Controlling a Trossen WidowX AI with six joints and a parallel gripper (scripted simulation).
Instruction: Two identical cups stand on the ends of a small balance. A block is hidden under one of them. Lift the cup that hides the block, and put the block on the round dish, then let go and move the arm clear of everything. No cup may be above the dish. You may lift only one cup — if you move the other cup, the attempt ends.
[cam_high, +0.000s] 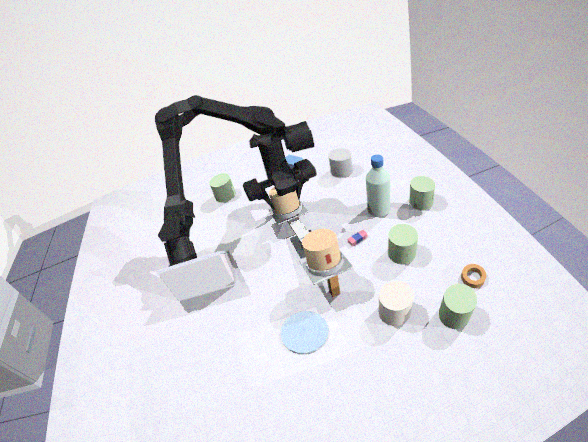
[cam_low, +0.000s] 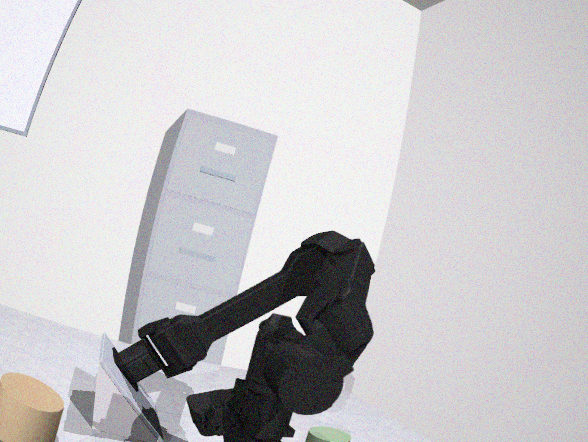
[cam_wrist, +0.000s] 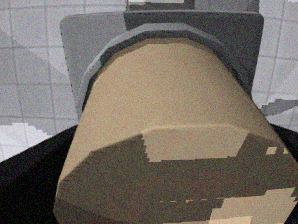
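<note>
Now: the teal block right at my gripper tip. From my gripper tip the other things lie so: grey cylinder: 230 mm ahead, 110 mm to the left, 10 mm below; then eraser: 170 mm to the right, 130 mm ahead, 40 mm below; then grey balance: 130 mm to the right, 10 mm below, 10 mm ahead.
</note>
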